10 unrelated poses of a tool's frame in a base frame.
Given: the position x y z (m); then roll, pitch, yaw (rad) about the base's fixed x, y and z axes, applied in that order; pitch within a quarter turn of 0, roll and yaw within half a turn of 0.
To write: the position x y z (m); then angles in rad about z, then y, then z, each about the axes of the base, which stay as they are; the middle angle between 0 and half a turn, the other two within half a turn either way. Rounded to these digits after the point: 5 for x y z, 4 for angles.
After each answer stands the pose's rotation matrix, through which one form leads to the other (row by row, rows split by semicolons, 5 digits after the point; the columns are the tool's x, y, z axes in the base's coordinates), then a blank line. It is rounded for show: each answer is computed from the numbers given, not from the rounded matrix.
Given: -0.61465 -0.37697 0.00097 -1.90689 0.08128 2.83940
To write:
-0.61465 -0.37697 0.00097 -1.4847 1.9057 -1.8446
-0.95153 0.17133 -0.25540; 0.29663 0.29205 -0.90924; -0.08119 -0.94093 -0.32871

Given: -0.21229 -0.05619 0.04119 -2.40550 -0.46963 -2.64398
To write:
-0.21229 -0.05619 0.04119 -2.2181 2.2928 -1.5365
-0.78359 -0.62074 0.02576; -0.42565 0.50619 -0.75006; 0.45256 -0.59871 -0.66086

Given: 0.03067 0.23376 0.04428 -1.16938 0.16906 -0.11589
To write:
0.03067 0.23376 0.04428 -1.3874 1.1754 1.3836
0.97913 -0.10866 0.17174; -0.11398 0.40601 0.90673; -0.16826 -0.90739 0.38515

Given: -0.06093 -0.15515 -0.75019 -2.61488 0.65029 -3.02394
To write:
-0.06093 -0.15515 -0.75019 -0.5840 2.3296 -0.6476
-0.79041 0.20076 0.57875; -0.09342 0.89421 -0.43779; -0.60542 -0.40010 -0.68803

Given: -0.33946 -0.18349 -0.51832 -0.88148 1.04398 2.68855
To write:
-0.33946 -0.18349 -0.51832 -0.4219 1.2453 -2.6429
-0.45206 0.32137 -0.83208; 0.22007 -0.86382 -0.45320; -0.86441 -0.38799 0.31978

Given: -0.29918 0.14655 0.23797 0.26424 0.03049 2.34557
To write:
-0.29918 0.14655 0.23797 1.4545 0.2660 0.8870
-0.69923 -0.69535 0.16604; 0.71425 -0.66958 0.20373; -0.03049 0.26105 0.96484

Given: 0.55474 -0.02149 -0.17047 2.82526 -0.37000 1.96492
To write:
0.55474 -0.02149 -0.17047 2.4656 2.6596 1.2293
-0.35801 0.92072 0.15526; 0.86085 0.26108 0.43678; 0.36162 0.29003 -0.88607

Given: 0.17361 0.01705 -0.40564 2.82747 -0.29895 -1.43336
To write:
0.17361 0.01705 -0.40564 2.3549 2.7114 -2.2677
0.13093 -0.95457 -0.26769; -0.94663 -0.04016 -0.31980; 0.29452 0.29528 -0.90888

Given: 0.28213 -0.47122 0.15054 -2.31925 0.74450 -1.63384
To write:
0.28213 -0.47122 0.15054 -0.6718 2.0949 0.4986
-0.04633 -0.64787 0.76034; -0.73397 0.53840 0.41403; -0.67760 -0.53888 -0.50046

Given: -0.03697 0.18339 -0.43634 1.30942 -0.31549 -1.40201
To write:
-0.03697 0.18339 -0.43634 1.8966 1.3226 -3.0556
0.15970 0.20439 -0.96578; -0.93714 0.33889 -0.08324; 0.31028 0.91836 0.24566

